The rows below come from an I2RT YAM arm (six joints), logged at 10 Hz.
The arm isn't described. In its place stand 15 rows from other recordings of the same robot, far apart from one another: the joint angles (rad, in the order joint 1, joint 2, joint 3, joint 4, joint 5, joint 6), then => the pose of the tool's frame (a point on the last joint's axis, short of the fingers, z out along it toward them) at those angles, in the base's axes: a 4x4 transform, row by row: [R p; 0 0 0 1], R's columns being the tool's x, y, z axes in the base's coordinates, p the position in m.
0.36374, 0.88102, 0.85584, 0.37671, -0.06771, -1.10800 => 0.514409 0.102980 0.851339 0.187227; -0.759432 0.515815 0.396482 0.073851; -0.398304 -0.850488 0.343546 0.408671; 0 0 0 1
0.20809, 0.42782, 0.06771, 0.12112, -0.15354, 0.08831 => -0.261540 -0.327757 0.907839 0.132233; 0.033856 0.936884 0.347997 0.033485; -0.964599 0.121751 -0.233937 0.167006; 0 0 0 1
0.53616, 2.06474, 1.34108, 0.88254, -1.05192, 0.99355 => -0.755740 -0.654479 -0.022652 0.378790; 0.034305 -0.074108 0.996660 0.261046; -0.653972 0.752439 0.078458 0.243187; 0 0 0 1
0.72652, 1.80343, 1.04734, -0.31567, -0.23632, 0.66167 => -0.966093 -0.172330 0.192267 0.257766; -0.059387 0.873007 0.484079 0.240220; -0.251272 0.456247 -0.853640 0.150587; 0 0 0 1
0.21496, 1.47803, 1.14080, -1.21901, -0.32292, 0.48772 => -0.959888 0.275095 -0.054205 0.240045; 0.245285 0.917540 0.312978 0.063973; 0.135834 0.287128 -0.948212 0.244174; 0 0 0 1
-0.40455, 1.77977, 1.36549, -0.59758, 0.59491, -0.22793 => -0.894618 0.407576 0.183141 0.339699; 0.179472 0.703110 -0.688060 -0.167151; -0.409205 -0.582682 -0.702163 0.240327; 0 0 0 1
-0.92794, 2.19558, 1.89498, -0.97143, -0.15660, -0.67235 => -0.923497 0.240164 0.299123 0.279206; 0.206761 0.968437 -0.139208 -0.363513; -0.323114 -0.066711 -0.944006 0.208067; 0 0 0 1
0.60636, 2.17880, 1.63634, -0.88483, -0.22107, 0.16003 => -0.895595 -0.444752 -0.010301 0.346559; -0.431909 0.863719 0.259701 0.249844; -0.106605 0.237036 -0.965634 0.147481; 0 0 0 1
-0.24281, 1.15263, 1.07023, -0.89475, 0.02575, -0.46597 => -0.833079 -0.134278 0.536608 0.216434; -0.256362 0.953340 -0.159441 -0.054554; -0.490160 -0.270393 -0.828632 0.303547; 0 0 0 1
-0.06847, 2.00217, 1.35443, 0.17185, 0.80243, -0.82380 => -0.813295 0.130193 0.567099 0.446924; -0.455340 0.464364 -0.759626 -0.056307; -0.362238 -0.876023 -0.318383 0.208099; 0 0 0 1
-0.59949, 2.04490, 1.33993, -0.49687, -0.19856, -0.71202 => -0.905995 -0.128848 0.403201 0.338572; -0.156663 0.986973 -0.036623 -0.222870; -0.393230 -0.096347 -0.914378 0.133747; 0 0 0 1
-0.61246, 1.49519, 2.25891, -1.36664, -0.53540, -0.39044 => -0.486375 -0.037334 0.872952 0.191835; -0.058330 0.998245 0.010193 -0.112584; -0.871801 -0.045962 -0.487700 0.530204; 0 0 0 1
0.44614, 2.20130, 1.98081, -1.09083, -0.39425, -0.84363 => -0.215576 -0.975308 0.047963 0.404791; -0.867700 0.213859 0.448734 0.208772; -0.447911 0.055119 -0.892377 0.228415; 0 0 0 1
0.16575, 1.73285, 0.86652, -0.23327, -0.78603, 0.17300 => -0.940299 -0.275640 0.199653 0.303562; -0.033964 0.659674 0.750784 0.076321; -0.338652 0.699180 -0.629652 0.137870; 0 0 0 1
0.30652, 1.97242, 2.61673, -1.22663, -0.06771, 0.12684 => -0.565015 -0.285746 0.774020 0.356328; -0.046444 0.947642 0.315939 0.115303; -0.823773 0.142562 -0.548703 0.491392; 0 0 0 1
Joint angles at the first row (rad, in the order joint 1, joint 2, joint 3, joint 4, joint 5, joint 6):
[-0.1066, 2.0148, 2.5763, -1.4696, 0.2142, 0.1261]
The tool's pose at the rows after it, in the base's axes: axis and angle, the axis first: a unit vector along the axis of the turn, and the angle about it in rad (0 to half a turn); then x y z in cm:
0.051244, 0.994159, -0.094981, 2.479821, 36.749, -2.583, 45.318
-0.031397, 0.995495, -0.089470, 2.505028, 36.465, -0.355, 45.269
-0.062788, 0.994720, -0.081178, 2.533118, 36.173, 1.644, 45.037
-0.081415, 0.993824, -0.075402, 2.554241, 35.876, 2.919, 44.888
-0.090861, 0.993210, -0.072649, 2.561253, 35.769, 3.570, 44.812
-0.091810, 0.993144, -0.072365, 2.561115, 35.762, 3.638, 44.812
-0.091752, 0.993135, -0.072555, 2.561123, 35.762, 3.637, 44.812
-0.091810, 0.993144, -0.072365, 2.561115, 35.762, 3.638, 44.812
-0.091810, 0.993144, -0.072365, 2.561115, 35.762, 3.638, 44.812
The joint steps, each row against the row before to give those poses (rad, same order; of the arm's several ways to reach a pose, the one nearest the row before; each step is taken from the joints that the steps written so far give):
[0.0526, -0.0194, 0.0001, -0.0123, -0.0458, -0.1358]
[0.0584, -0.0043, -0.0001, -0.0274, -0.0232, -0.0977]
[0.0553, 0.0003, -0.0008, -0.0313, 0.0007, -0.0053]
[0.0359, 0.0001, 0.0000, -0.0240, 0.0000, 0.0004]
[0.0183, 0.0001, -0.0014, -0.0070, 0.0000, 0.0000]
[0.0019, -0.0001, 0.0000, 0.0001, 0.0000, 0.0000]
[0.0000, 0.0000, 0.0000, 0.0000, 0.0004, 0.0000]
[0.0000, 0.0000, 0.0000, 0.0000, -0.0004, 0.0000]
[0.0000, 0.0000, 0.0000, 0.0000, 0.0000, 0.0000]

